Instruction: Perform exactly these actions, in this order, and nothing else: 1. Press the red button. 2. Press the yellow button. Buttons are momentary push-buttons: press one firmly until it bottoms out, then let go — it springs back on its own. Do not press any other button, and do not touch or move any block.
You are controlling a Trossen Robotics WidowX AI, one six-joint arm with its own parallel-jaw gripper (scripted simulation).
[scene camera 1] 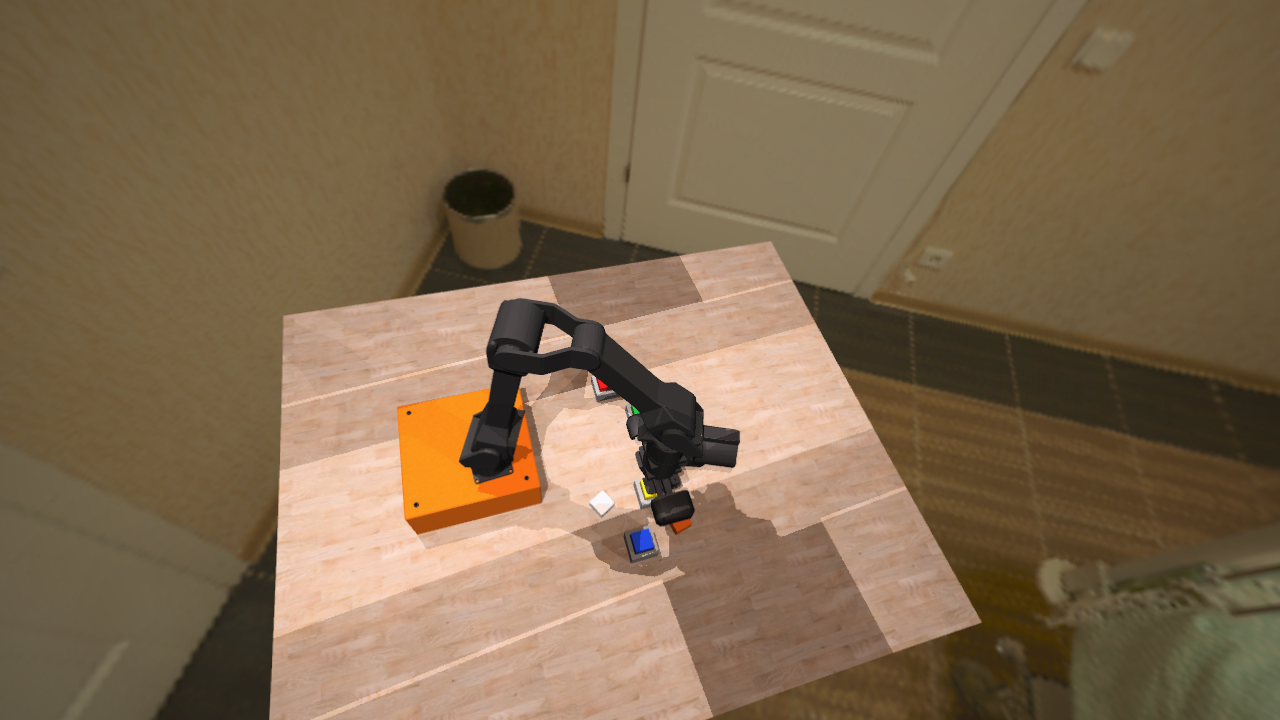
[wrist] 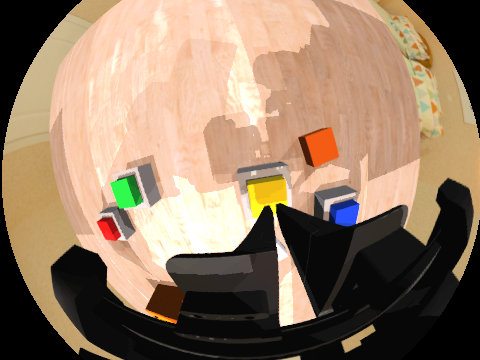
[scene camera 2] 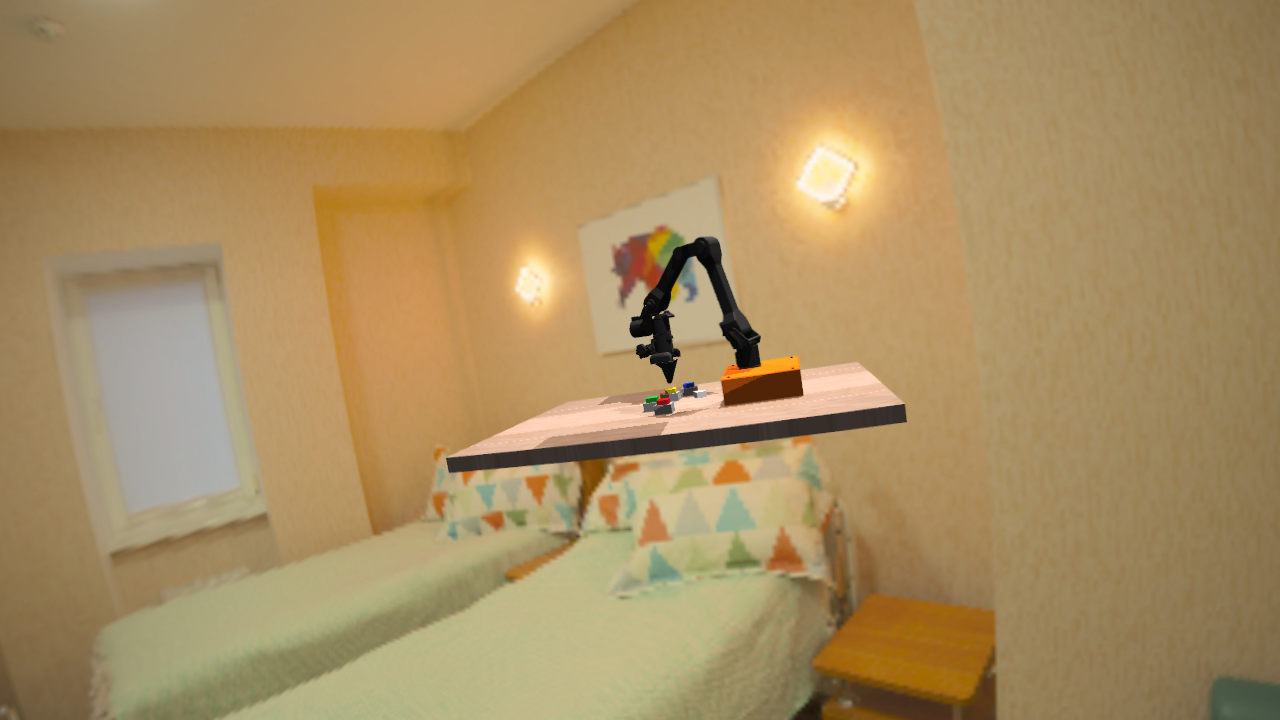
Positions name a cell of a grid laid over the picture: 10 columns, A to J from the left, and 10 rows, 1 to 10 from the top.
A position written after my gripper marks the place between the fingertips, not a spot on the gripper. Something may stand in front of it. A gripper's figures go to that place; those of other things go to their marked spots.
My gripper (wrist: F6): 10 cm from the lens. An orange block (wrist: G5) is 15 cm from the lens. A green button (wrist: C6): 17 cm from the lens. A yellow button (wrist: F6) is 12 cm from the lens. The marked spots on the green button and the yellow button are 15 cm apart.
